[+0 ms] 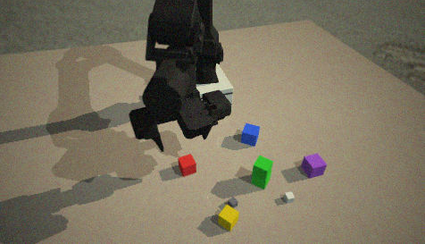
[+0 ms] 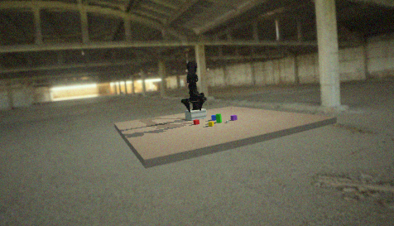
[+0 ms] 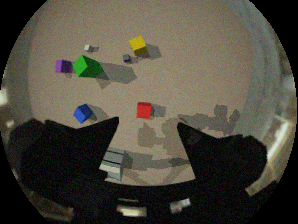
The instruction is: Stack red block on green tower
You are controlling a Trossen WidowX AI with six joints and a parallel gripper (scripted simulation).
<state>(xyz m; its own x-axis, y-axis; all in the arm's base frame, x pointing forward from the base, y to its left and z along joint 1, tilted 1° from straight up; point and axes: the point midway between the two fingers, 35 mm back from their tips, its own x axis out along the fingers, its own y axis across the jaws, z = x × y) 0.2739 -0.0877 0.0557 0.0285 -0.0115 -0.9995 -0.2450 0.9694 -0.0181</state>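
Right now the red block is 8 cm below my gripper tip, 1 cm to the left of it and 1 cm behind it. From my gripper tip the other things lie so: blue block: 18 cm to the left, 8 cm below, 8 cm behind; then small grey piece: 10 cm ahead, 9 cm to the left, 9 cm below; then yellow block: 13 cm ahead, 8 cm below, 7 cm to the left.
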